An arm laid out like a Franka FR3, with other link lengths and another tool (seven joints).
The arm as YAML. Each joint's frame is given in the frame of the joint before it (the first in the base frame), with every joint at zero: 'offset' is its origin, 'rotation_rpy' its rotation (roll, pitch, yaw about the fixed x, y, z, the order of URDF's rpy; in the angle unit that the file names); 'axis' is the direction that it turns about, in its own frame. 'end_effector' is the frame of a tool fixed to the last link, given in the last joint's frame.
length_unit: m
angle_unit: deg
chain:
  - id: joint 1
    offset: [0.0, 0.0, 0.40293]
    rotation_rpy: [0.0, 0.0, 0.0]
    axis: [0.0, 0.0, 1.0]
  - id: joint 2
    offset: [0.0, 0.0, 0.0]
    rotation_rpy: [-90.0, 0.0, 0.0]
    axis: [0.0, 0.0, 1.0]
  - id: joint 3
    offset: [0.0, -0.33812, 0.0]
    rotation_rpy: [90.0, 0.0, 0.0]
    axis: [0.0, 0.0, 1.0]
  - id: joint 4
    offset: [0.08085, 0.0, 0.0]
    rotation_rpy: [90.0, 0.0, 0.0]
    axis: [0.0, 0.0, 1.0]
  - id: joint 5
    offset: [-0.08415, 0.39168, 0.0]
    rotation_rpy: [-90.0, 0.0, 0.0]
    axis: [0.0, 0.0, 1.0]
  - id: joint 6
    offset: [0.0, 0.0, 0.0]
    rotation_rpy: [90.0, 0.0, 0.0]
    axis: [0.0, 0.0, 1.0]
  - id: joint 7
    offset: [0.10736, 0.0, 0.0]
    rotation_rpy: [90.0, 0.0, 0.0]
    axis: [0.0, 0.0, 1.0]
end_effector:
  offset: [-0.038, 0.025, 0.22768]
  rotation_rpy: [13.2, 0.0, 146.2]
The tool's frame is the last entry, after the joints.
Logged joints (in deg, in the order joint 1, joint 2, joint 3, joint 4, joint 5, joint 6, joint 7), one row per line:
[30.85, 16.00, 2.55, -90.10, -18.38, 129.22, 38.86]
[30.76, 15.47, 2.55, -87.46, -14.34, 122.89, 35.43]
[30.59, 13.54, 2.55, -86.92, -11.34, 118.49, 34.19]
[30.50, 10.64, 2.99, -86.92, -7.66, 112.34, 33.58]
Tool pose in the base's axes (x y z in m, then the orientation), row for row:
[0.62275, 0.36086, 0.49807, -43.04, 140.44, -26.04]
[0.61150, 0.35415, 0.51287, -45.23, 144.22, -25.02]
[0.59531, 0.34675, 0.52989, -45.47, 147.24, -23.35]
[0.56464, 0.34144, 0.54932, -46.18, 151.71, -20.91]
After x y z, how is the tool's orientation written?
As a rotation vector, in degrees.
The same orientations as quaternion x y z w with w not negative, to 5 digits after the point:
[-0.27814, 0.90758, -0.16828, 0.26575]
[-0.28719, 0.91574, -0.15887, 0.23172]
[-0.28529, 0.92381, -0.14650, 0.20911]
[-0.28430, 0.93398, -0.12873, 0.17403]

